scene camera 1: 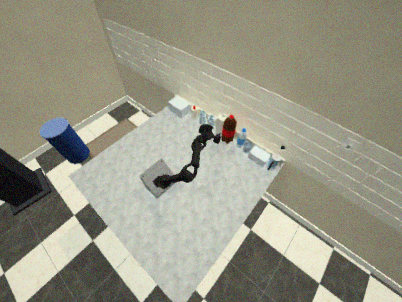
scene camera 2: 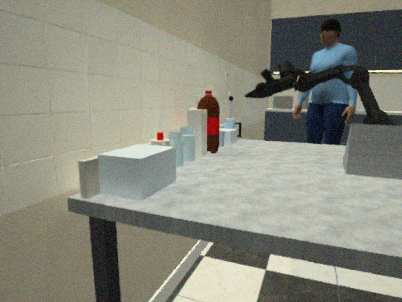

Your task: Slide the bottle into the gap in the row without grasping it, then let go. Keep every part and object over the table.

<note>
In view: a tall carton (scene camera 2: 197, 118) and a white box (scene camera 2: 136, 172).
</note>
